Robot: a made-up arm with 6 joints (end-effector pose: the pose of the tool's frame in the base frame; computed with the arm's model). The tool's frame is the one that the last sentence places. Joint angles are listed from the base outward.
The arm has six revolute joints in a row. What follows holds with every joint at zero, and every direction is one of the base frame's. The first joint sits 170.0 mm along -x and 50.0 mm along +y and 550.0 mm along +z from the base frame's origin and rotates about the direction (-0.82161, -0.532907, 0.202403). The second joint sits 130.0 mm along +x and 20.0 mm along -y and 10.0 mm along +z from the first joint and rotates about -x. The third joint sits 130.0 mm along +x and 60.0 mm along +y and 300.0 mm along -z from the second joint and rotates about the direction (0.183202, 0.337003, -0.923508). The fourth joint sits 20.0 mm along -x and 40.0 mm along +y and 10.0 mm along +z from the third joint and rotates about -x. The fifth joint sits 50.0 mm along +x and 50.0 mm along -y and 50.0 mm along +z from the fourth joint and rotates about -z. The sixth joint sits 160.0 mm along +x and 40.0 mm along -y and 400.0 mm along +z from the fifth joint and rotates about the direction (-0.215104, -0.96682, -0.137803). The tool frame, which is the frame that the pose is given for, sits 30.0 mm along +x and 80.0 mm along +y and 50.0 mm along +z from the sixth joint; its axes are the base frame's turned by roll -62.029, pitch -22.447 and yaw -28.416 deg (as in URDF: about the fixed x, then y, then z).
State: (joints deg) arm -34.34 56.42 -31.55 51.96 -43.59 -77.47
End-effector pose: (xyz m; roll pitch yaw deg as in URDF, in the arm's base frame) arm -0.1643 0.4523 0.1220 161.90 38.11 -32.88
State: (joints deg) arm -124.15 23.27 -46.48 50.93 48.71 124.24
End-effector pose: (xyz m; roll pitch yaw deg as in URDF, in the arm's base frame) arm 0.1539 0.1441 0.7655 46.41 -53.15 -175.28
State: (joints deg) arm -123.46 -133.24 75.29 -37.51 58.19 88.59
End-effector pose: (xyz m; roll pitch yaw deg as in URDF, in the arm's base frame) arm 0.0257 0.1718 0.7458 85.33 -11.28 145.00
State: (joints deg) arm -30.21 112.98 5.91 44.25 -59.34 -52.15
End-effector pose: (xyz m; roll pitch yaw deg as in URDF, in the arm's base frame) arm 0.0771 -0.0206 -0.0758 134.80 12.97 -51.91
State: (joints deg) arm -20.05 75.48 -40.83 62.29 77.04 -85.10
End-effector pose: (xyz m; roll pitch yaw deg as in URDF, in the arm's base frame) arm -0.1743 0.3115 0.2462 -119.80 -44.50 -22.58
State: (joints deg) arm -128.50 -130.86 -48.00 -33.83 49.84 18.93
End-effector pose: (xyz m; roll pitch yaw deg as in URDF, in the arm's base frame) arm -0.0180 0.4632 0.2248 -130.60 -0.59 69.86
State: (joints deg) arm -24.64 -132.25 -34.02 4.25 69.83 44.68
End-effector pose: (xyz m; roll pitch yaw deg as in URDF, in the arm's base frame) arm 0.0777 -0.1529 0.2976 -110.09 60.31 -172.22
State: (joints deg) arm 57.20 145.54 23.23 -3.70 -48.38 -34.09
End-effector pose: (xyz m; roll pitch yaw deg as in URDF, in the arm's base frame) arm 0.3581 0.1192 0.6208 101.44 -38.10 22.56
